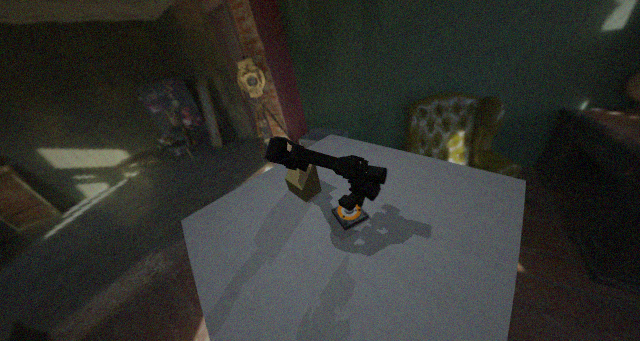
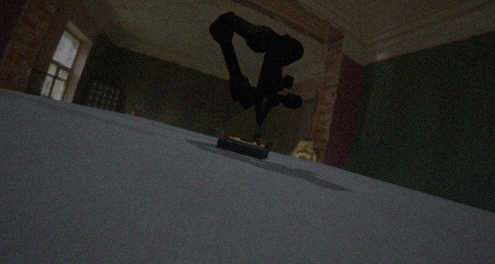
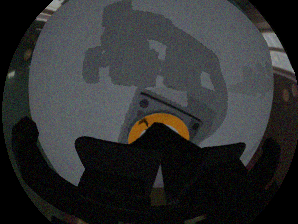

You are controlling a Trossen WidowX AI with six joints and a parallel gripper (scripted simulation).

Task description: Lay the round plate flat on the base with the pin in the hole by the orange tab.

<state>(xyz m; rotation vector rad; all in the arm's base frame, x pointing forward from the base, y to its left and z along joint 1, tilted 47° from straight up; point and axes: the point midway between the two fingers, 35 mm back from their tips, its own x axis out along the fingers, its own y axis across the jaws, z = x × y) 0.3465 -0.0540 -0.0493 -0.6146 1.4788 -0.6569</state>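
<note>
Now: gripper tip 4 cm past the round orange plate and 5 cm above it. From my gripper tip the other things lie so: dark square base 6 cm behind, 1 cm to the right, 6 cm below.
</note>
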